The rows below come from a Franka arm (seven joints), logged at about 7 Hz.
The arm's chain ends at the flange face. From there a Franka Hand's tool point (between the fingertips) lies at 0.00 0.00 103.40 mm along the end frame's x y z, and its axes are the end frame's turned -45 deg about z.
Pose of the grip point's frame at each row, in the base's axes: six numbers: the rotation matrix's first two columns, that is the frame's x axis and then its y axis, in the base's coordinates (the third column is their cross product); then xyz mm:
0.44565 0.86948 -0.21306 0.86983 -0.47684 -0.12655 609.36 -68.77 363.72
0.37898 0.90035 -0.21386 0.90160 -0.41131 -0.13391 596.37 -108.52 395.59
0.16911 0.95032 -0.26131 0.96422 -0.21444 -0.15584 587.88 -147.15 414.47
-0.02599 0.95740 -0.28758 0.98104 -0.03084 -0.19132 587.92 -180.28 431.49
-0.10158 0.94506 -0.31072 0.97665 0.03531 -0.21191 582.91 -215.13 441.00
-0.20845 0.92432 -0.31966 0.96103 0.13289 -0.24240 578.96 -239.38 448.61
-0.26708 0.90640 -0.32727 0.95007 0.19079 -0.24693 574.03 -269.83 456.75
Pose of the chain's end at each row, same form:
0.93018 0.27764 -0.24014 0.29994 -0.95199 0.06117 631.24 -55.44 463.89
0.90551 0.34580 -0.24591 0.36955 -0.92748 0.05653 617.93 -93.83 495.64
0.80139 0.52035 -0.29497 0.56223 -0.82361 0.07458 608.99 -123.82 512.97
0.67532 0.65518 -0.33863 0.71208 -0.69879 0.06807 607.78 -150.59 528.53
0.61877 0.69323 -0.36956 0.76242 -0.64329 0.06987 602.48 -181.53 536.81
0.53215 0.74756 -0.39744 0.82695 -0.55963 0.05463 597.73 -202.39 543.32
0.48295 0.77583 -0.40602 0.86066 -0.50601 0.05681 590.72 -230.86 551.06

